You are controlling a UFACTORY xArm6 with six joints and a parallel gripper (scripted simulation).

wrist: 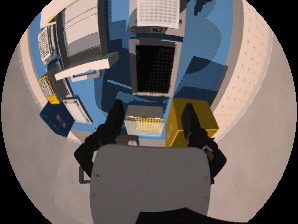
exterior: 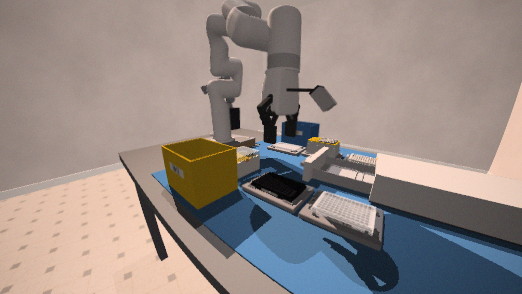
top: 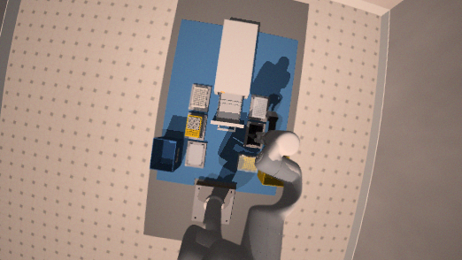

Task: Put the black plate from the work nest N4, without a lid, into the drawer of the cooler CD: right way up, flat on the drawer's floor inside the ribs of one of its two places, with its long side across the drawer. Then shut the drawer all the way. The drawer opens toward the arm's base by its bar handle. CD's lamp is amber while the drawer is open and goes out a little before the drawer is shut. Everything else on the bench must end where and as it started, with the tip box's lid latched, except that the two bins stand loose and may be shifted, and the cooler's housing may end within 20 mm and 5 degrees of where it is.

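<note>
Now: hand 140 mm above the black plate. Round my hand: cooler CD 310 mm ahead, 150 mm to the left, 120 mm below; then yellow bin 200 mm behind, 120 mm below, 100 mm to the right; then drawer 180 mm ahead, 160 mm to the left, 130 mm below.
</note>
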